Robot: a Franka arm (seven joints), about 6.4 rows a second.
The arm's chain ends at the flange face. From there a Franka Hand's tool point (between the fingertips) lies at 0.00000 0.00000 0.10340 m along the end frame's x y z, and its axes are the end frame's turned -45 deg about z.
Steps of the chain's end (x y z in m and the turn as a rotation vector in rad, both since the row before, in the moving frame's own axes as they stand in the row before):
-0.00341, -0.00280, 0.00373, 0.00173, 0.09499, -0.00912
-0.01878, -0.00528, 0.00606, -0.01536, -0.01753, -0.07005
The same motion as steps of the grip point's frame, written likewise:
0.00666, 0.00238, 0.00326, -0.06594, 0.06839, -0.00912
-0.01195, -0.01709, 0.00603, 0.00153, -0.02326, -0.07005

